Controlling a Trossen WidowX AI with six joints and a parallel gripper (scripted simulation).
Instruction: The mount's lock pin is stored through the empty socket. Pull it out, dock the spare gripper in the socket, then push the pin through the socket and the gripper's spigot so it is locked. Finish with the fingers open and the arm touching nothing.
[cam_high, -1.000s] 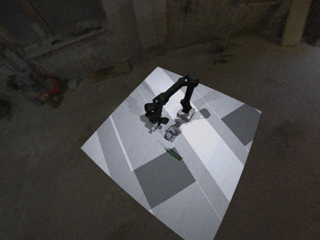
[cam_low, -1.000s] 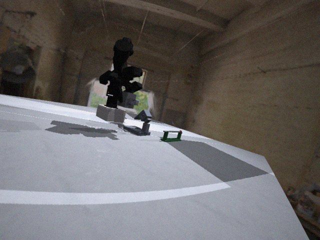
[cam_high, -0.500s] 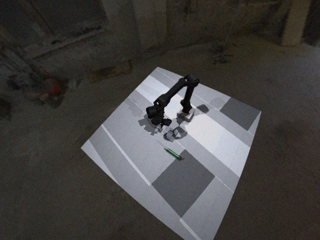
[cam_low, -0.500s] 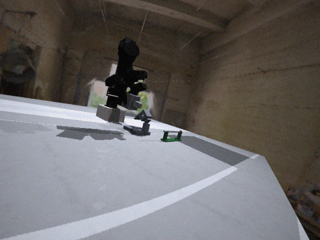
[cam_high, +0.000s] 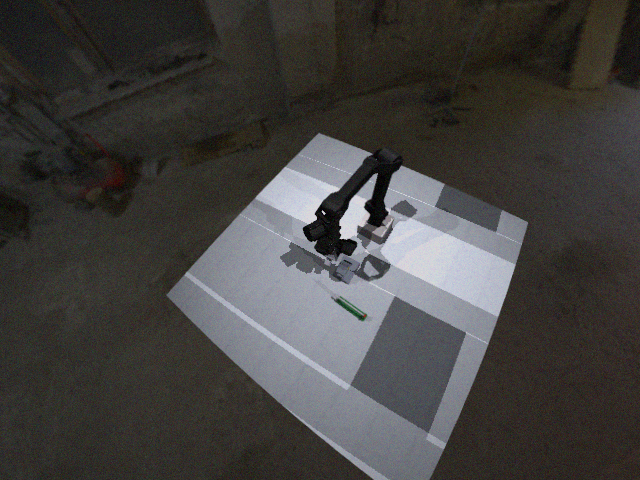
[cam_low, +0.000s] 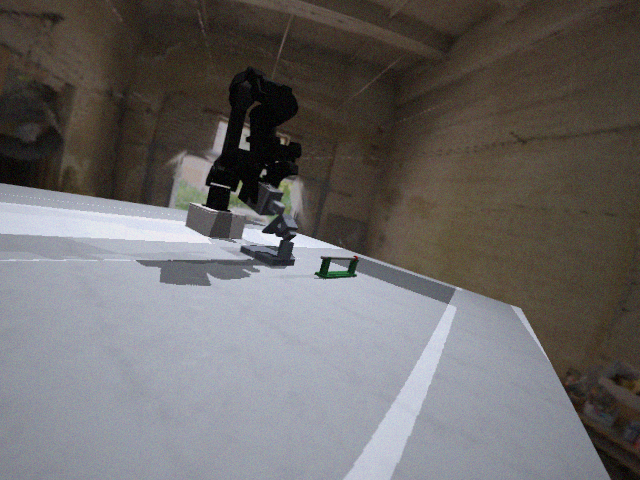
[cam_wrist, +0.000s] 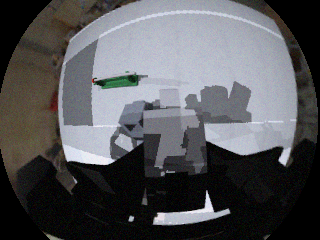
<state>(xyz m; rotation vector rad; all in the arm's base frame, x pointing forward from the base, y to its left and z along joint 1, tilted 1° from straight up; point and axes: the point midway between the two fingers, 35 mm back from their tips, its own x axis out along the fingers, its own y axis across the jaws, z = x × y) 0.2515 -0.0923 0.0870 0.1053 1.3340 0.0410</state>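
Right now my gripper tip is 16 cm to the right of the green cradle, 15 cm short of it and 10 cm above it. From my gripper tip the other things lie so: grey mount 7 cm below, 6 cm to the left, 2 cm ahead; black spare gripper 1 cm above.
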